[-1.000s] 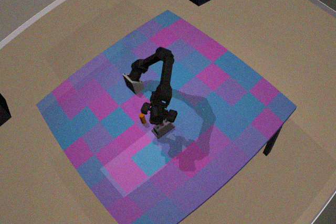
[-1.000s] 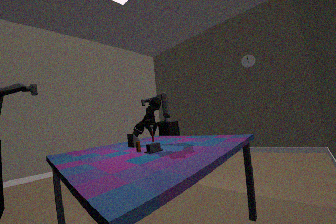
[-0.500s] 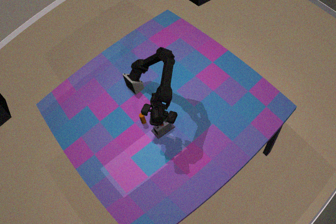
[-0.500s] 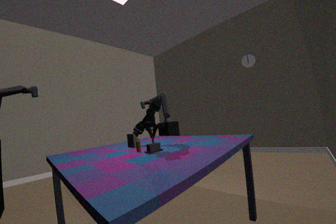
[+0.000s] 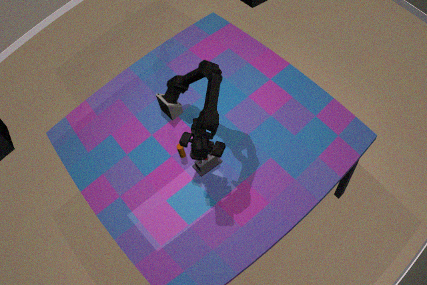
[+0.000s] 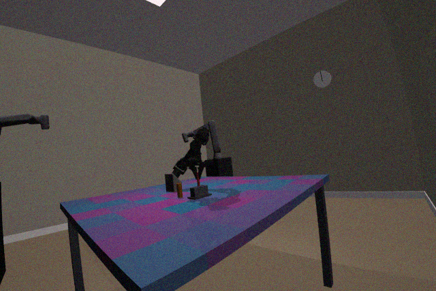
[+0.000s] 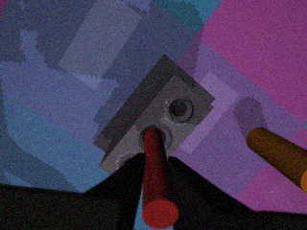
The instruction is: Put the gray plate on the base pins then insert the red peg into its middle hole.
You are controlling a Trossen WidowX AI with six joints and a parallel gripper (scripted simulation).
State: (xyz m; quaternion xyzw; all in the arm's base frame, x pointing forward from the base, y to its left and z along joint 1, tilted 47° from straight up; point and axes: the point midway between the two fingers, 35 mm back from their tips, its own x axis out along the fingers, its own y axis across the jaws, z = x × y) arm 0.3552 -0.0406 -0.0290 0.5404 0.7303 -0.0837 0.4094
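The red peg lies right at my gripper tip. The rest, counted from my gripper tip: orange cylinder (110 mm behind, 60 mm to the right, 60 mm below); gray plate (50 mm below); dark base (90 mm below).
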